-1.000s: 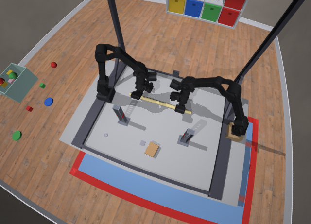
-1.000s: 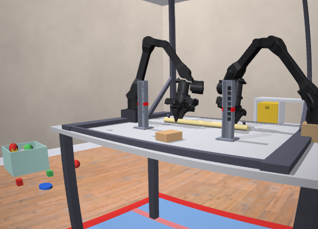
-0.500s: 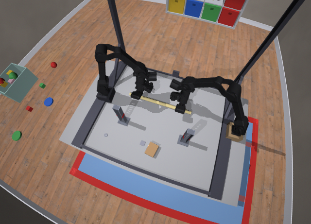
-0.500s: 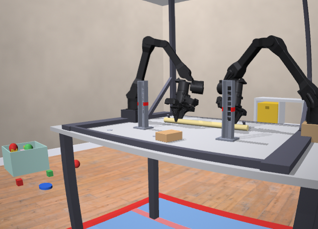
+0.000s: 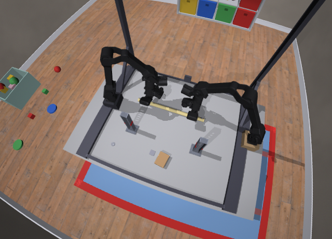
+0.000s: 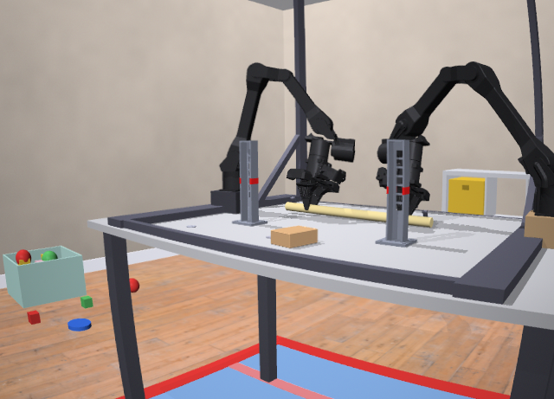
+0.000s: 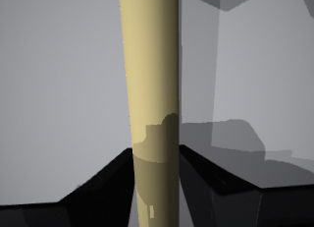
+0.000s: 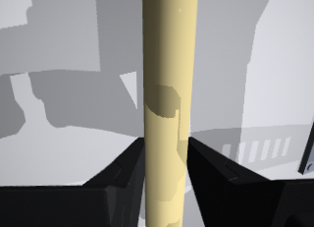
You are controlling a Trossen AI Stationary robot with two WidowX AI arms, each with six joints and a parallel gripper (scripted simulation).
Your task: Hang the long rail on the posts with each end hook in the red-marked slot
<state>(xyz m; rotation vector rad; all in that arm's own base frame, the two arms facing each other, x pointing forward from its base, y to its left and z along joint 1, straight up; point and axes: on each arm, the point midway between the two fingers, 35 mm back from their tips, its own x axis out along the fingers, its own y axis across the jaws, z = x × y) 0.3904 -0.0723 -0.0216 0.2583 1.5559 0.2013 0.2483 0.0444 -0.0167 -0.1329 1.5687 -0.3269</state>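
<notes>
Right now my left hand is 15 cm to the left of the long pale yellow rail and 1 cm above it. Also, from my left hand: tan box: 33 cm ahead, 10 cm to the right, 3 cm below.
Right now my right hand is 150 mm to the right of the long pale yellow rail, 20 mm above it and 10 mm short of it. Also, from my right hand: tan box 340 mm ahead, 200 mm to the left, 30 mm below.
</notes>
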